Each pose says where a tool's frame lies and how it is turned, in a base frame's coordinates. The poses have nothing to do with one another.
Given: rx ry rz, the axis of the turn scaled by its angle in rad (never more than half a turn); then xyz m.
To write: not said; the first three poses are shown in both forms.
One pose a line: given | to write
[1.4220, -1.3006, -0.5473, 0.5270, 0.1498, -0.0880] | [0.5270, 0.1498, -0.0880, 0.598, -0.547, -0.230, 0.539]
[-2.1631, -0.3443, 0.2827, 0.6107, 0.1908, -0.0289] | [0.6107, 0.1908, -0.0289, -0.875, -0.139, 0.114, 0.450]
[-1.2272, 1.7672, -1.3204, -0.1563, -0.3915, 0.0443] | [-0.1563, -0.3915, 0.0443, -0.463, 0.667, -0.498, 0.304]
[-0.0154, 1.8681, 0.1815, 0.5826, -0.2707, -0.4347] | [0.5826, -0.2707, -0.4347, -0.007, 0.803, 0.078, 0.591]
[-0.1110, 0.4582, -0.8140, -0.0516, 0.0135, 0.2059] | [-0.0516, 0.0135, 0.2059, -0.053, 0.221, -0.392, 0.891]
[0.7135, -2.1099, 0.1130, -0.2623, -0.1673, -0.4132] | [-0.2623, -0.1673, -0.4132, 0.287, -0.850, 0.045, 0.440]
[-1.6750, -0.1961, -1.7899, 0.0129, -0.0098, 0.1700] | [0.0129, -0.0098, 0.1700, -0.642, -0.075, -0.686, 0.335]
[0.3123, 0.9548, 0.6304, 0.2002, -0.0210, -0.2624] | [0.2002, -0.0210, -0.2624, 0.147, 0.450, 0.297, 0.829]
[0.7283, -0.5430, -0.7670, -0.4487, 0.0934, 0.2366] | [-0.4487, 0.0934, 0.2366, 0.343, -0.256, -0.361, 0.828]
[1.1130, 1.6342, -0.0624, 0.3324, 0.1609, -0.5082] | [0.3324, 0.1609, -0.5082, 0.470, 0.690, -0.026, 0.549]
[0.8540, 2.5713, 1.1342, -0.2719, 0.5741, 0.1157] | [-0.2719, 0.5741, 0.1157, 0.289, 0.871, 0.384, 0.102]
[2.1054, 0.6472, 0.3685, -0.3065, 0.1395, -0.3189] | [-0.3065, 0.1395, -0.3189, 0.847, 0.260, 0.148, 0.439]
